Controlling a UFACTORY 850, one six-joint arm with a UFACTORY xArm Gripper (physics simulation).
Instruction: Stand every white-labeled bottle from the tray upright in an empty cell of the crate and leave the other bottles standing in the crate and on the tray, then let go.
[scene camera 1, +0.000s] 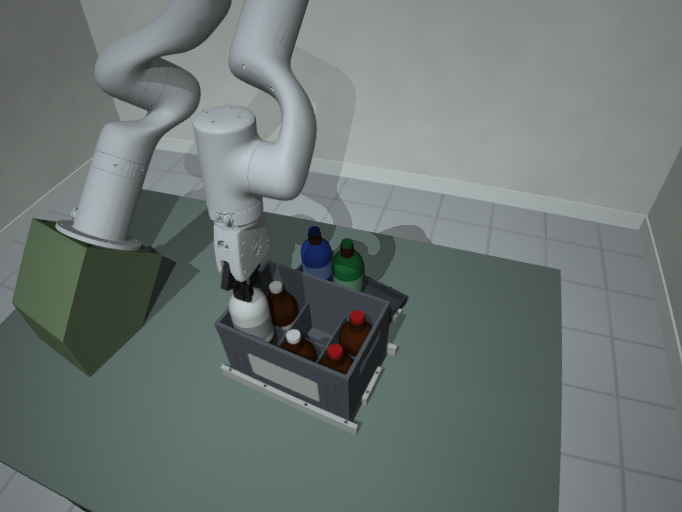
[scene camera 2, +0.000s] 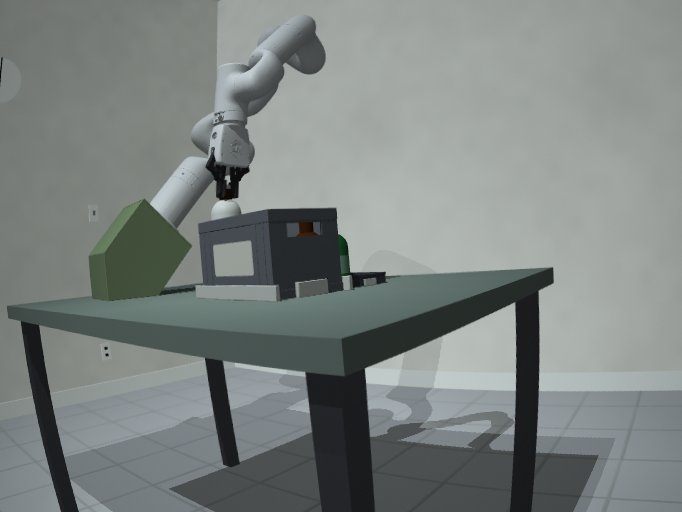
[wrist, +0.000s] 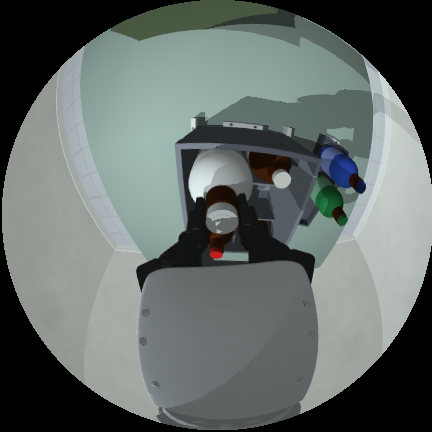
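The white bottle (scene camera 1: 250, 315) (scene camera 2: 225, 209) (wrist: 220, 167) is upright, its lower part inside the front left cell of the grey crate (scene camera 1: 236, 352) (scene camera 2: 302, 260) (wrist: 225, 135). My gripper (scene camera 1: 243, 292) (scene camera 2: 227, 191) (wrist: 221, 206) is shut on its brown neck, above the crate rim. The crate walls hide the bottle's base. Brown bottles with white caps (scene camera 1: 283, 309) (scene camera 1: 299, 349) and with red caps (scene camera 1: 355, 334) (scene camera 1: 337, 364) stand in other cells. The back middle cell is empty. A blue bottle (scene camera 1: 316, 256) (wrist: 340, 167) and a green bottle (scene camera 1: 348, 268) (wrist: 328, 200) stand on the dark tray (scene camera 1: 393, 295).
Pale strips (scene camera 1: 286, 397) (scene camera 2: 236, 292) lie along the crate's foot on the green table (scene camera 1: 468, 385) (scene camera 2: 440, 308). The green block (scene camera 1: 49, 281) (scene camera 2: 132, 253) under the arm's base stands to the left. The tray lies close behind the crate.
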